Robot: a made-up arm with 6 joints.
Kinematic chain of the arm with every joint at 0, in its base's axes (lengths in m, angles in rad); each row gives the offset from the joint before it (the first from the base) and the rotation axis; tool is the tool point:
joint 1: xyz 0 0 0.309 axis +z
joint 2: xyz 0 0 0 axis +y
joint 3: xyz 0 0 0.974 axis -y
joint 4: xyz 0 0 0 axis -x
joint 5: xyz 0.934 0 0 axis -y
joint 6: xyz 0 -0.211 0 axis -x
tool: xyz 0 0 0
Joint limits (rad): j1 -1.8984..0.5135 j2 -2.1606..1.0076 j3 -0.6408..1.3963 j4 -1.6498..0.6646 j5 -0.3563..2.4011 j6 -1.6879..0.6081
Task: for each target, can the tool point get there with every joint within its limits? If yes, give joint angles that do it. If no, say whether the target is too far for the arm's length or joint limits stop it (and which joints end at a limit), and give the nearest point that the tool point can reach.
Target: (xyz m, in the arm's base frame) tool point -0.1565 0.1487 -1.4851
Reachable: no: joint limits stop it (at a limit: joint 1, joint 2, joint 3, joint 4) | nearest point 0.4634 0.2805 -0.0859 | short by 1.536 m
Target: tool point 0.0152 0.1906 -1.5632
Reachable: no: joint limits stop it (at a limit: joint 1, joint 2, joint 4) | nearest point 0.4698 0.2841 -0.0881 | short by 1.546 m
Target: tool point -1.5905 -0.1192 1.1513
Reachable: yes | joints -0.0578 -1.4252 0.8605 0.0313 1.5715 -0.8138
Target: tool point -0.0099 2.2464 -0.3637
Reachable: no: too far | nearest point -0.0081 1.8430 -0.2429 | short by 0.421 m
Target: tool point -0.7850 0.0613 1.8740
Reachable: yes | joints -0.3492 -0.8658 0.7220 0.0043 0.8250 -0.4843
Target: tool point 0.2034 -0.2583 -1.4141
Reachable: no: joint limits stop it (at a limit: joint 2) | nearest point 0.3819 -0.4850 -0.1060 | short by 1.339 m
